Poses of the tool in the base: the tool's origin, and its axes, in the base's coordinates. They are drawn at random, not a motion.
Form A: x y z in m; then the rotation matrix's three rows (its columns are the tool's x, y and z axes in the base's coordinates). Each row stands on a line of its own.
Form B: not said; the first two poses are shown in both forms.
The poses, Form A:
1:
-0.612 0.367 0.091
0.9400 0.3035 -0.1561
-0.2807 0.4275 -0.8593
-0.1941 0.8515 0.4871
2:
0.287 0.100 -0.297
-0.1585 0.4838 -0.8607
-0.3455 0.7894 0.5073
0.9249 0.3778 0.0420
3:
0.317 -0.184 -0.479
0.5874 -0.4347 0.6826
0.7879 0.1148 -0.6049
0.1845 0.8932 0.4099
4:
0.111 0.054 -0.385
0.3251 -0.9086 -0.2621
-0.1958 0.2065 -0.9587
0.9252 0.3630 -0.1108
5:
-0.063 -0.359 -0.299
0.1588 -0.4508 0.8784
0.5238 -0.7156 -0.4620
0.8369 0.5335 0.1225
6:
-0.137 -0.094 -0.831
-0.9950 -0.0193 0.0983
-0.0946 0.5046 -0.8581
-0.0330 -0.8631 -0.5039
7:
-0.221 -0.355 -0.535
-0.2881 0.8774 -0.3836
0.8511 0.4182 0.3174
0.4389 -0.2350 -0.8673
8:
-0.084 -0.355 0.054
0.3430 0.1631 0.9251
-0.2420 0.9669 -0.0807
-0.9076 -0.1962 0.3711
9:
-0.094 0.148 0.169
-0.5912 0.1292 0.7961
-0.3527 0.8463 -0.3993
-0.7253 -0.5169 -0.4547
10:
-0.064 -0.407 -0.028
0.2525 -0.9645 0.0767
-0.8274 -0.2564 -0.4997
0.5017 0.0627 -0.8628
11:
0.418 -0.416 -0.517
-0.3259 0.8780 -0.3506
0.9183 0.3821 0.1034
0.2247 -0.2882 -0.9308
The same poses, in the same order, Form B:
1: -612 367 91 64.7 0.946 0.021 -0.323
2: 287 100 -297 99.4 -0.066 -0.905 -0.420
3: 317 -184 -479 86.8 0.750 0.249 0.612
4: 111 54 -385 106.8 0.690 -0.620 0.372
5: -63 -359 -299 135.8 0.714 0.030 0.699
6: -137 -94 -831 175.7 -0.033 0.867 -0.497
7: -221 -355 -535 150.3 -0.557 -0.830 -0.027
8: -84 -355 54 70.1 -0.061 0.975 -0.215
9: -94 148 169 126.9 -0.073 0.951 -0.301
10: -64 -407 -28 159.0 0.783 -0.592 0.191
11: 418 -416 -517 159.6 -0.562 -0.825 0.058
